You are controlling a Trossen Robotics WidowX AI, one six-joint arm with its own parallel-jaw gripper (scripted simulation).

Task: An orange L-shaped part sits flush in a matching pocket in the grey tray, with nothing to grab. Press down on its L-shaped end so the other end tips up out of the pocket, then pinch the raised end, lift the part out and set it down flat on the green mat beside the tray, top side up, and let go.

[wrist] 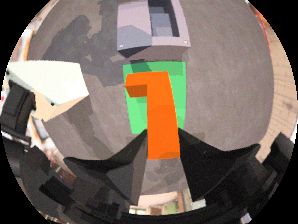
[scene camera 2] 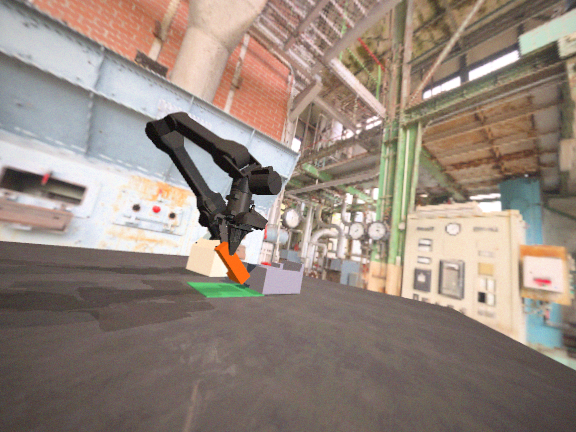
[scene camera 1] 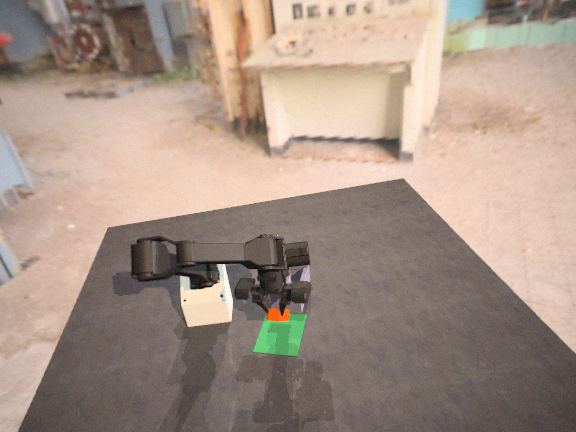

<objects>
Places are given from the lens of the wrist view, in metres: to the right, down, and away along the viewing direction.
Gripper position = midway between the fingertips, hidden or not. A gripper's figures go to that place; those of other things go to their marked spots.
my gripper [wrist: 161, 131]: 0.01, 0.02, 0.09
orange L-shaped part [wrist: 163, 142]: 0.01, 0.03, 0.07
green mat [wrist: 176, 69]: 0.05, -0.08, 0.14
The marked spots on the orange L-shaped part and the green mat are 0.13 m apart.
</objects>
